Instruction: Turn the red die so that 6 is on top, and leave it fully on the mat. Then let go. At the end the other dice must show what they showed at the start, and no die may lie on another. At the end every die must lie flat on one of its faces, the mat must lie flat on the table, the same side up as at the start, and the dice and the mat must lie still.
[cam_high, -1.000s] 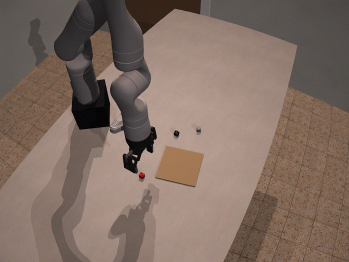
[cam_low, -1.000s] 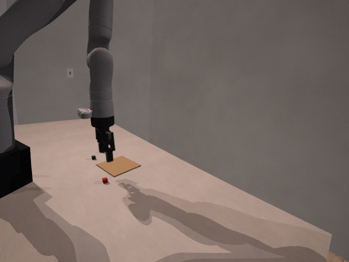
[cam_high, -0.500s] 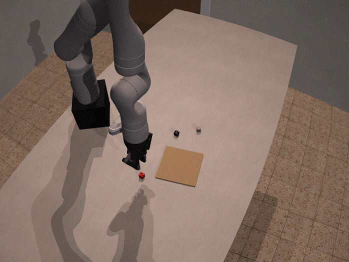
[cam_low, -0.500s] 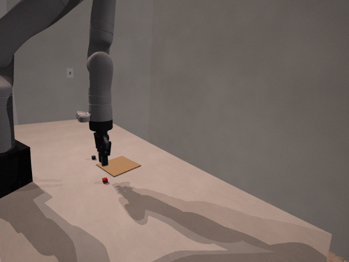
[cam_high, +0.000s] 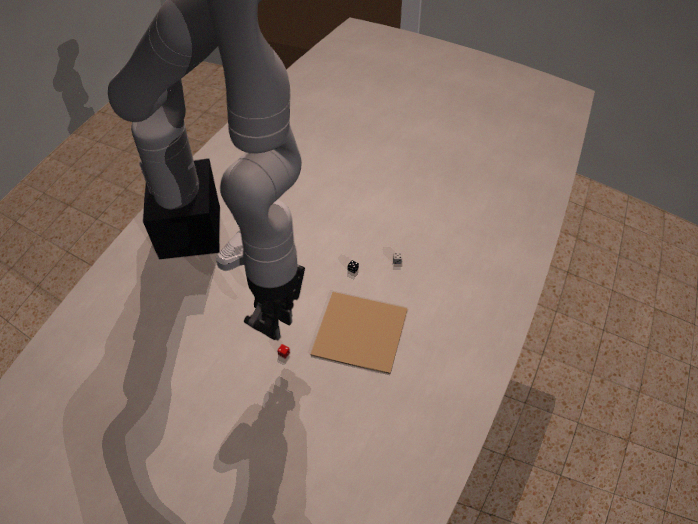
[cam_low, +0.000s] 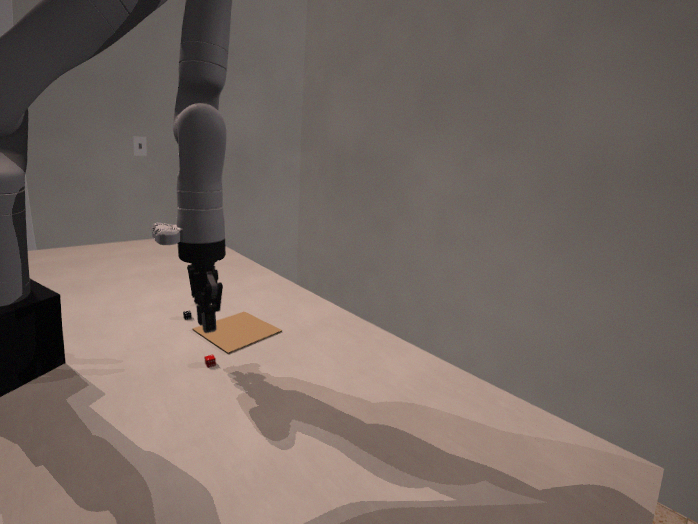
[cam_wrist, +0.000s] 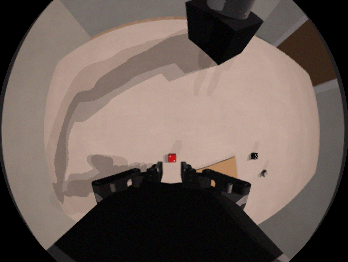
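Right now my hand is 90 mm above the red die. Also, from my hand: black die: 220 mm to the left, 90 mm below, 30 mm ahead; grey die: 280 mm to the left, 100 mm ahead, 90 mm below; tan mat: 100 mm to the left, 100 mm ahead, 90 mm below.
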